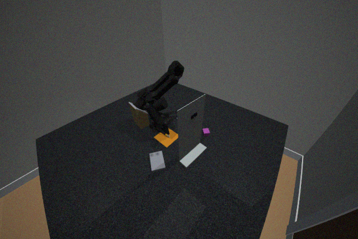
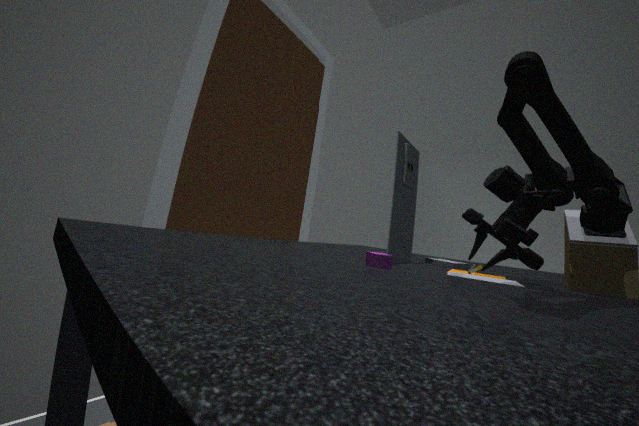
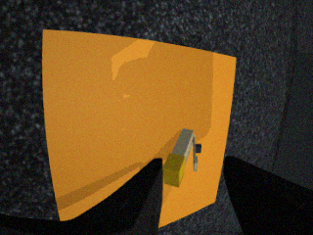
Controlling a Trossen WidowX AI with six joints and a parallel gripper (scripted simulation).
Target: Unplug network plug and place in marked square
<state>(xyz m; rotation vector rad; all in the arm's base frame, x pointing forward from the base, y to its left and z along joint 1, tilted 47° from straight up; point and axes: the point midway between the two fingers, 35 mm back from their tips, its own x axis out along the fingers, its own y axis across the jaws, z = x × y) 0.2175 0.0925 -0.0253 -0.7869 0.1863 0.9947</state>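
My gripper tip is now 10 mm above the network plug. Also, from my gripper tip: grey upright panel 190 mm ahead, 30 mm to the left, 130 mm above; then orange marked square 20 mm below.
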